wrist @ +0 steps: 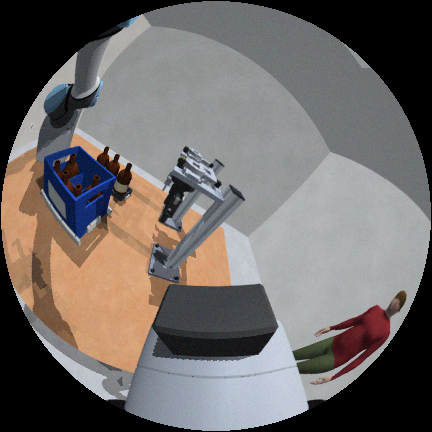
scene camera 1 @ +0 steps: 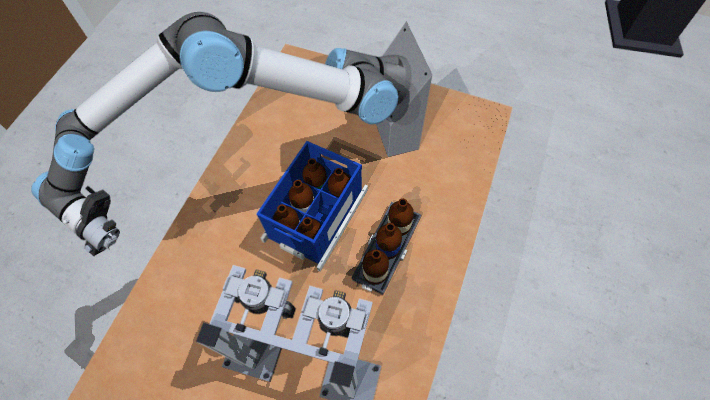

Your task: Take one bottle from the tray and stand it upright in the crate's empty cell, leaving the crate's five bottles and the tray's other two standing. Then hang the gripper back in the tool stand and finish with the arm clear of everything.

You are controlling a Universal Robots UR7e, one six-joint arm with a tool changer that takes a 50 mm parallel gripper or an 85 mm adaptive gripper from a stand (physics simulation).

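Where they show: end effector, tool point: (scene camera 1: 108, 240); arm's base, origin of the base link: (wrist: 62, 113) (scene camera 1: 395, 81).
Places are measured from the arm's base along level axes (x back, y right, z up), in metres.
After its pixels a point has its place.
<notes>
The arm's tool end (scene camera 1: 107, 239) @(z 0.144, x -0.680, y 0.562 m) carries no gripper and hangs left of the table in the scene view. The grippers hang in the tool stand (scene camera 1: 287, 343) @(z 0.092, x -0.812, y 0.125 m) (wrist: 202, 232) @(z -0.026, x -0.828, y 0.293 m). A dark gripper (wrist: 165, 218) shows under its top; its finger opening is too small to tell. The couplers (scene camera 1: 253, 291) @(z 0.097, x -0.719, y 0.222 m) (scene camera 1: 334, 313) @(z 0.097, x -0.736, y 0.041 m) show from above. The blue crate (scene camera 1: 287, 233) @(z -0.131, x -0.486, y 0.238 m) (wrist: 93, 209) @(z -0.169, x -0.492, y 0.235 m) holds five upright brown bottles; its empty cell (scene camera 1: 325, 206) @(z -0.243, x -0.332, y 0.168 m) is in the right row, middle. Three brown bottles (scene camera 1: 401, 214) @(z -0.128, x -0.378, y -0.072 m) (scene camera 1: 389, 238) @(z -0.128, x -0.457, y -0.048 m) (scene camera 1: 375, 265) @(z -0.128, x -0.541, y -0.021 m) stand upright in the dark tray (scene camera 1: 383, 287) @(z -0.245, x -0.563, y -0.050 m).
The robot's base plate (scene camera 1: 406, 120) @(z -0.068, x -0.090, y -0.049 m) stands behind the crate. White rails (scene camera 1: 345, 225) @(z -0.230, x -0.392, y 0.092 m) edge the crate's place. A person in a red top (wrist: 361, 339) shows at the lower right of the wrist view. A dark block (scene camera 1: 650, 30) stands on the floor at the far right.
</notes>
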